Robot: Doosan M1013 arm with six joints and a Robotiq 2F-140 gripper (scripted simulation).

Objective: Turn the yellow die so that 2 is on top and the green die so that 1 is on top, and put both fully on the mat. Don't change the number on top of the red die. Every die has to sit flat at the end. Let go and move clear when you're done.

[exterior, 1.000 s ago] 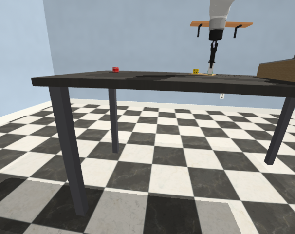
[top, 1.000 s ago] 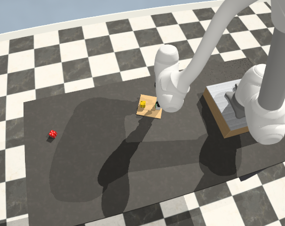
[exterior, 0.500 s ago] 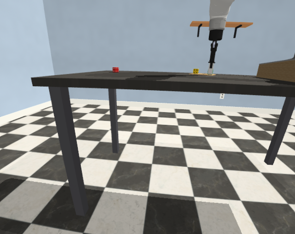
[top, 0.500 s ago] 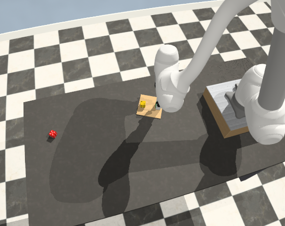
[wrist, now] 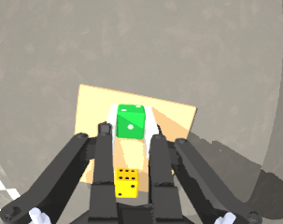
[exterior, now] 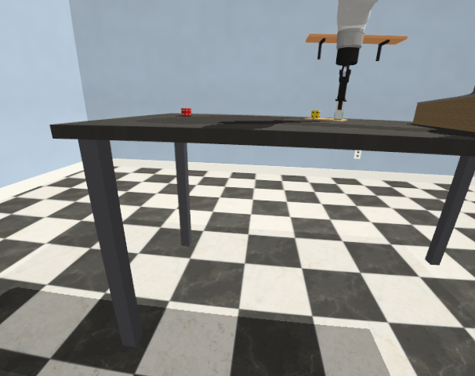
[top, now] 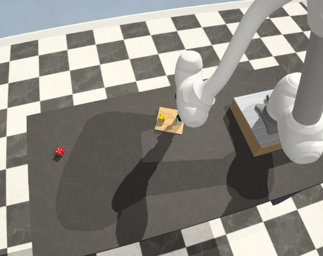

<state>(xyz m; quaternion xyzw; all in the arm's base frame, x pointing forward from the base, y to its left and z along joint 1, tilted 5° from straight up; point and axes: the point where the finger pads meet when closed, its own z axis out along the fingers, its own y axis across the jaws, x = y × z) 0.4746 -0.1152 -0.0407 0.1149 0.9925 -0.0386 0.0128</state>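
My hand is 20 mm above the green die. Round my hand: tan mat (40 mm below, 40 mm ahead, 10 mm to the right); yellow die (90 mm ahead, 20 mm to the right, 20 mm below); red die (600 mm ahead, 90 mm to the left, 20 mm below).
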